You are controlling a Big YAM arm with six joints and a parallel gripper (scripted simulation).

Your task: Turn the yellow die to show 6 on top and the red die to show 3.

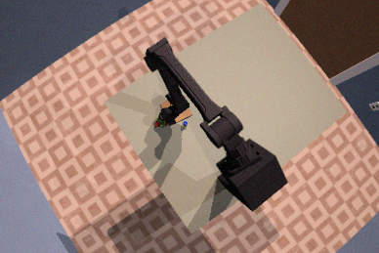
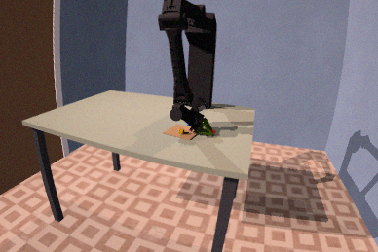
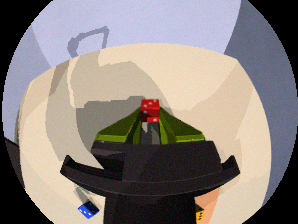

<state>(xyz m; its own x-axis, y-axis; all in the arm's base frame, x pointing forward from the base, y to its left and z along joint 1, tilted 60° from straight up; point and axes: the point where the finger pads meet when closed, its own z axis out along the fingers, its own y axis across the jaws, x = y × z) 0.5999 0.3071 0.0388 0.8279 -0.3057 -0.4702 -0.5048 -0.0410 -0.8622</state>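
My gripper is now right at the red die. The rest, counted from my hand: yellow die (11 cm to the right, 9 cm ahead); blue die (16 cm to the right, 3 cm behind); orange mat (12 cm to the right, 6 cm ahead, 1 cm below).
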